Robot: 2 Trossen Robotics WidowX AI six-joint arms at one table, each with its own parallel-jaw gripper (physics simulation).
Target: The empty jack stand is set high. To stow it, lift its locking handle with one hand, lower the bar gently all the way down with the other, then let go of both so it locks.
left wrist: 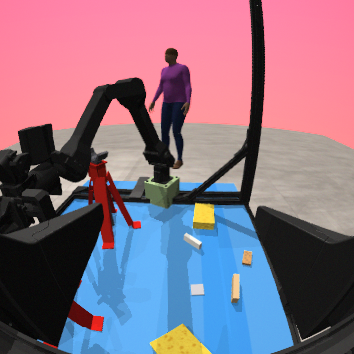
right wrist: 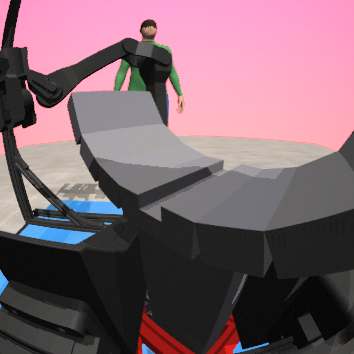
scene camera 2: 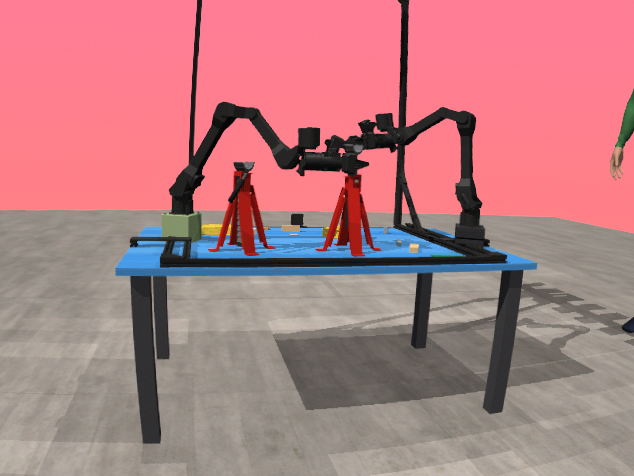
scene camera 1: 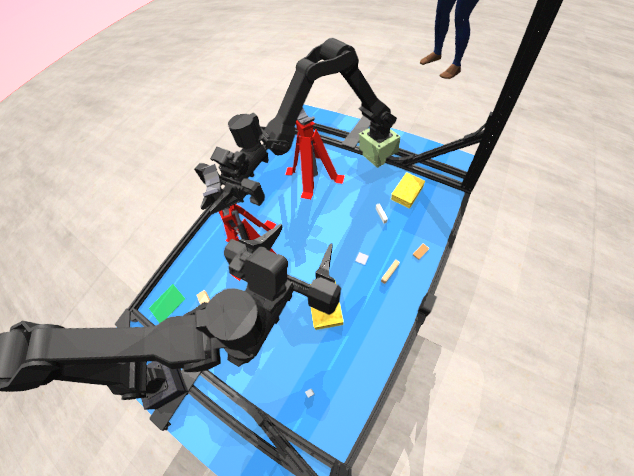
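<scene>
Two red jack stands stand on the blue table. The near one (scene camera 1: 237,224) (scene camera 2: 350,212) shows a red foot in the left wrist view (left wrist: 86,317). My right gripper (scene camera 1: 225,194) (scene camera 2: 355,165) (right wrist: 180,203) is shut on its bar just under the grey saddle (right wrist: 147,154), at the top of the stand. My left gripper (scene camera 1: 305,237) (scene camera 2: 343,144) (left wrist: 181,213) is open and empty. It hovers beside that stand near its top, touching nothing. The stand's locking handle is hidden behind the arms. The far stand (scene camera 1: 307,151) (scene camera 2: 241,212) (left wrist: 102,197) is untouched.
One yellow sponge (scene camera 1: 326,318) (left wrist: 179,341) lies under my left wrist, another (scene camera 1: 408,189) (left wrist: 204,215) at the back. Small wooden and white blocks (scene camera 1: 391,270) (scene camera 1: 381,212) lie to the right. A black frame rail (scene camera 1: 443,255) edges the table. A person (left wrist: 173,105) stands beyond it.
</scene>
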